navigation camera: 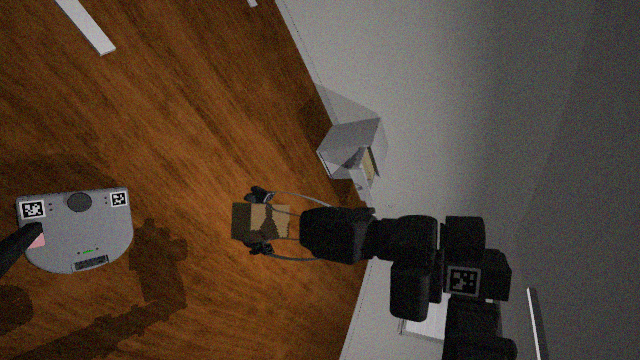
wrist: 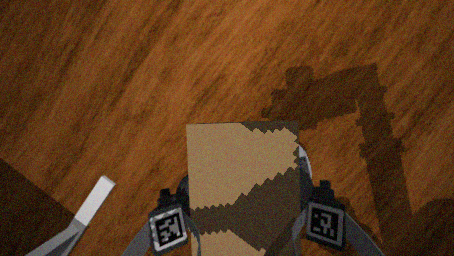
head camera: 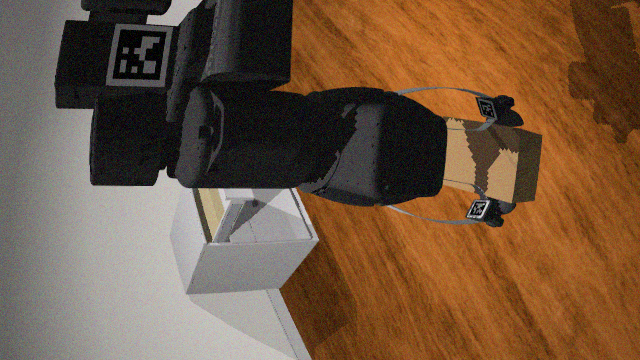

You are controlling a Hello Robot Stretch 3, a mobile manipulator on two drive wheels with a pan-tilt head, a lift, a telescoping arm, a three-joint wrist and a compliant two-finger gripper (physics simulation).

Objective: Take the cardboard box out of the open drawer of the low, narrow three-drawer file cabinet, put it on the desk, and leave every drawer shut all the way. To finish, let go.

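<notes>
The cardboard box (head camera: pixel 482 160) (navigation camera: pixel 270 220) (wrist: pixel 240 160) is between the two fingertips of my gripper (head camera: pixel 502 161) (navigation camera: pixel 260 222) (wrist: pixel 243 189), which is shut on it and holds it above the wood floor. The low white file cabinet (head camera: pixel 250 265) (navigation camera: pixel 350 136) stands by the wall, below and beside my wrist in the head view. One drawer (head camera: pixel 213 212) (navigation camera: pixel 369 162) with a yellowish inside is pulled out; my arm hides part of it in the head view. I cannot tell how the other drawers stand. The desk top does not show clearly in these views.
The robot's base (navigation camera: pixel 80 227) stands on the wood floor (head camera: pixel 425 280) (navigation camera: pixel 165 125) (wrist: pixel 125 75). A white bar (navigation camera: pixel 87 27) shows at the upper left of the navigation view. A white leg (wrist: pixel 95 200) shows in the wrist view. A white furniture piece (navigation camera: pixel 425 327) is partly behind my arm.
</notes>
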